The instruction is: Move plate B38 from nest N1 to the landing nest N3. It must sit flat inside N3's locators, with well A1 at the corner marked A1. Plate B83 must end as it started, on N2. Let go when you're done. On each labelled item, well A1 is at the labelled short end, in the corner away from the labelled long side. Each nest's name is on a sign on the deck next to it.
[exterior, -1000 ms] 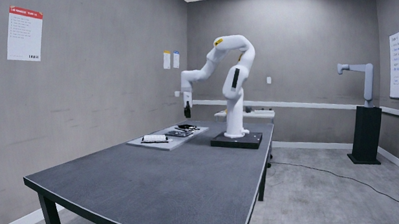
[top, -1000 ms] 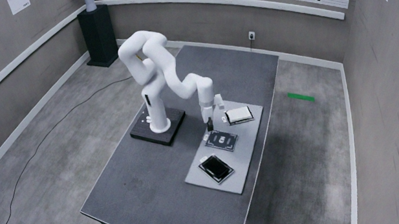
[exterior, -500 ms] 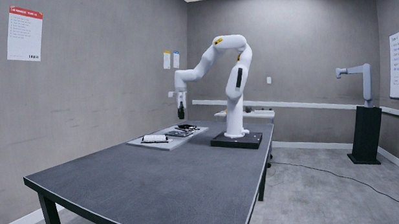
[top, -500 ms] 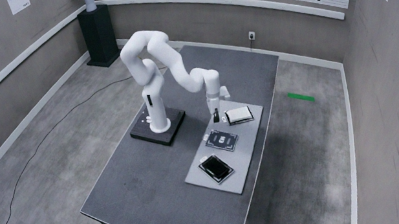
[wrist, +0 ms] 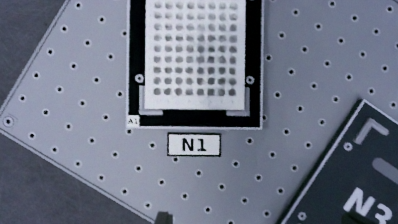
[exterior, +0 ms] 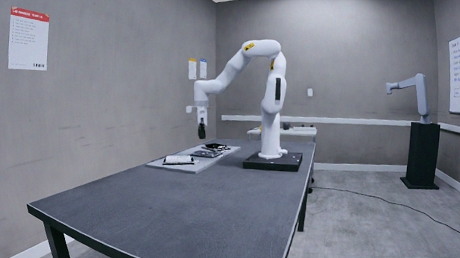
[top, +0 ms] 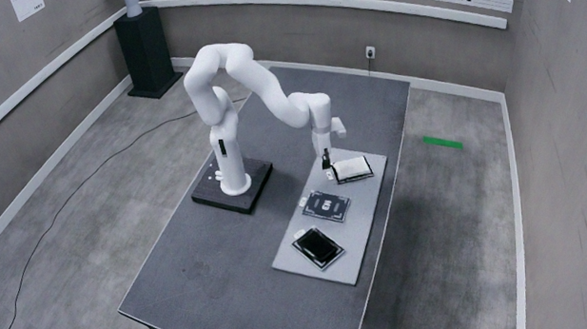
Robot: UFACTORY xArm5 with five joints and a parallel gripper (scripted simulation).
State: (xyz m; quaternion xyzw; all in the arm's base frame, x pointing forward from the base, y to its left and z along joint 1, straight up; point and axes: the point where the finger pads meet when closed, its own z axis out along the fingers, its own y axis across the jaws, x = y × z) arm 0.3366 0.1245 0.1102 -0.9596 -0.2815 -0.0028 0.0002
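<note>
My gripper is now 90 mm short of the white plate, 100 mm to the right of it and 110 mm above it. Also, from my hand: dark-framed nest: 90 mm ahead, 100 mm to the left, 130 mm below; then black plate: 80 mm ahead, 320 mm to the right, 110 mm below.
</note>
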